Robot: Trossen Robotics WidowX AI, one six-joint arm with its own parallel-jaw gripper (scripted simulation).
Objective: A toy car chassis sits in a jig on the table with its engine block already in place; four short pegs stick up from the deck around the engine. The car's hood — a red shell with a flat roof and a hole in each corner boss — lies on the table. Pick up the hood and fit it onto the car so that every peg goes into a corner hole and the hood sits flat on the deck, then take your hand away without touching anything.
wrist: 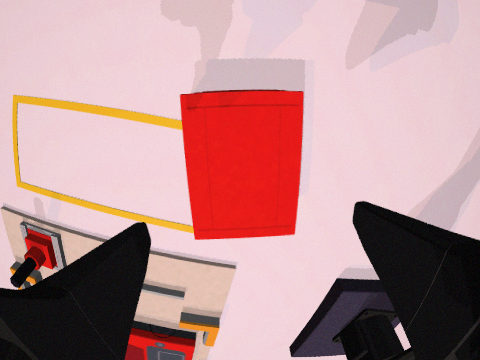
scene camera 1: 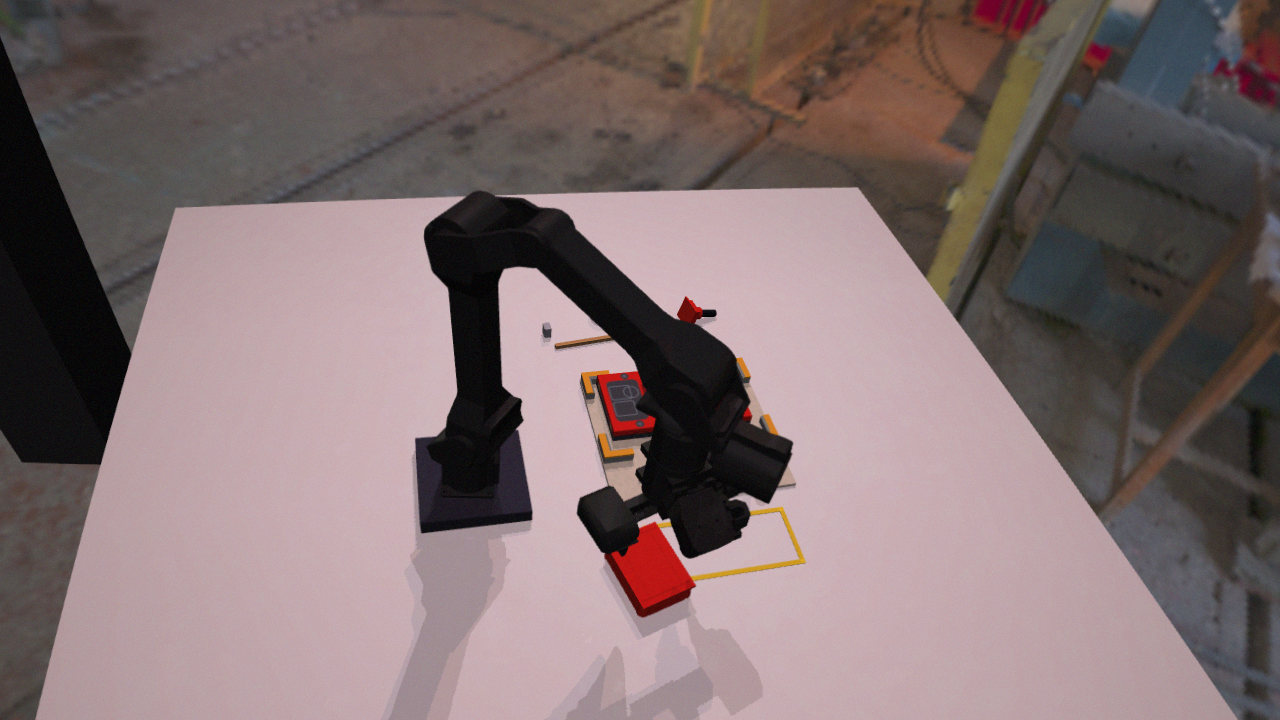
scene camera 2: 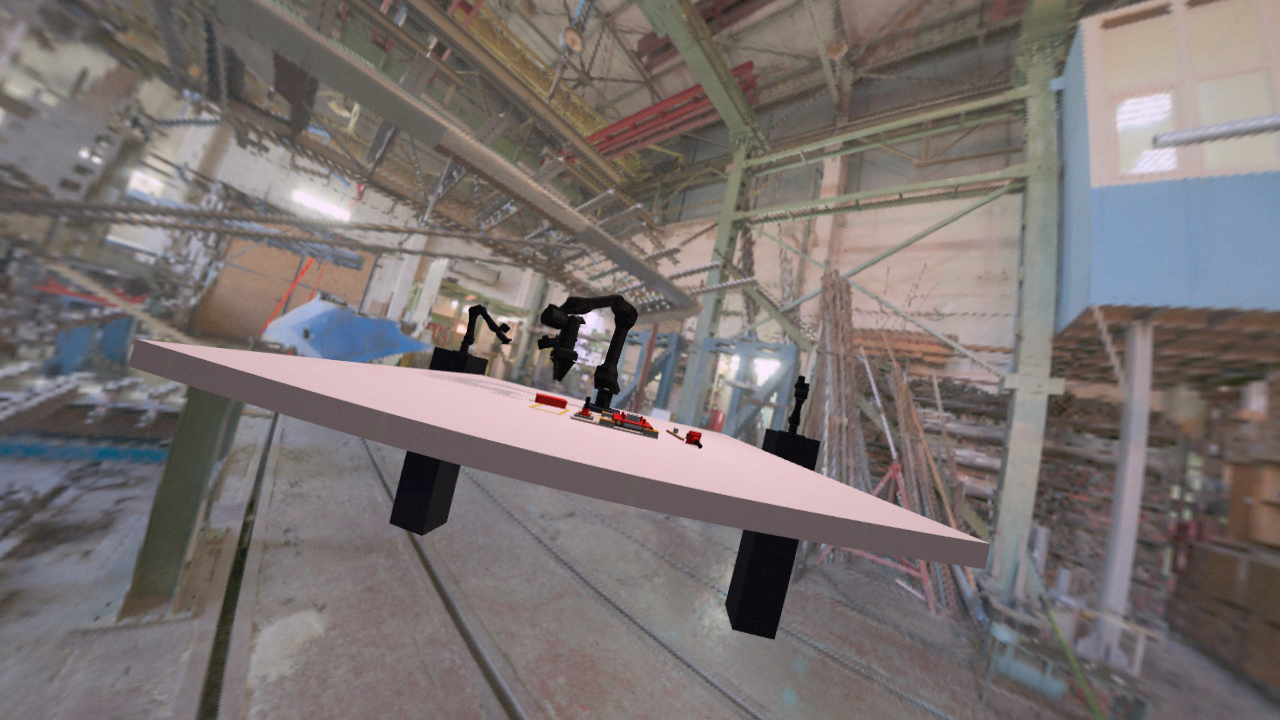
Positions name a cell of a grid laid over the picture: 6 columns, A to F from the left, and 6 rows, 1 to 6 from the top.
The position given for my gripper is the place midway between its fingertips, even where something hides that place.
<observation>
My gripper (scene camera 1: D5) is open, holding nothing. Also in view: a red hood (scene camera 1: D5).
The red hood also shows in the wrist view (wrist: D3). My gripper also shows in the wrist view (wrist: D4) and in scene camera 2 (scene camera 2: C4).
</observation>
